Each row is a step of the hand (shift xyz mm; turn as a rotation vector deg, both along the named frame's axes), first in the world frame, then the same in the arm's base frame.
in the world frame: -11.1 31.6 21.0 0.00 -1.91 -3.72
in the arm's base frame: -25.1 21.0 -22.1 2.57 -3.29 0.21
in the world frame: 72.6 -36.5 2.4 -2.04 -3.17 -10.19
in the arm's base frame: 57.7 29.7 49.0 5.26 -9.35 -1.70
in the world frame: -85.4 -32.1 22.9 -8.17 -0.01 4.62
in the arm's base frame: -76.5 -51.1 19.6 -9.18 -1.94 0.12
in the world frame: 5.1 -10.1 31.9 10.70 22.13 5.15
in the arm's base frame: -15.4 19.6 22.9 2.60 19.69 -15.37
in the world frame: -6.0 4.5 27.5 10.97 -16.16 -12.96
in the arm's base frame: -22.6 16.4 5.7 18.31 -9.00 11.54
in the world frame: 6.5 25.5 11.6 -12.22 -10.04 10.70
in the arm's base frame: -5.1 22.9 -16.7 -15.11 -4.83 10.63
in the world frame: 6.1 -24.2 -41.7 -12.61 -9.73 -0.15
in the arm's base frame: 33.7 -34.4 6.1 -8.53 -12.08 5.92
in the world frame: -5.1 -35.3 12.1 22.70 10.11 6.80
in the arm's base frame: -7.9 -10.7 35.2 11.96 22.77 -1.44
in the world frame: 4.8 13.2 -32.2 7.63 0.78 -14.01
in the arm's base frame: 22.8 -12.4 -23.6 14.67 -4.23 -4.68
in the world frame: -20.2 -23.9 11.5 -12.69 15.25 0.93
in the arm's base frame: -20.3 -15.3 21.6 -11.87 -0.37 -15.92
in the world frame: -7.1 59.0 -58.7 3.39 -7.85 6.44
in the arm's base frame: 25.8 -16.9 -77.6 -0.70 2.83 10.30
